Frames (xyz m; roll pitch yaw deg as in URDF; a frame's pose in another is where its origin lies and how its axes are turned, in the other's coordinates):
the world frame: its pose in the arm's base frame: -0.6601 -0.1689 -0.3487 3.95 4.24 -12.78
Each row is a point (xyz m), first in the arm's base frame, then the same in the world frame.
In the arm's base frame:
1: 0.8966 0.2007 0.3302
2: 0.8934 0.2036 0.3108
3: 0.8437 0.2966 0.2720
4: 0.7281 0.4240 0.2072
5: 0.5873 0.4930 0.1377
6: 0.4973 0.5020 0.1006
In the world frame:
1: 1.3823 0.7571 0.7328
2: 1.3799 0.7578 0.7131
3: 1.3140 0.8343 0.6639
4: 1.1782 0.9276 0.5823
5: 1.0312 0.9581 0.4994
6: 0.9444 0.9440 0.4566

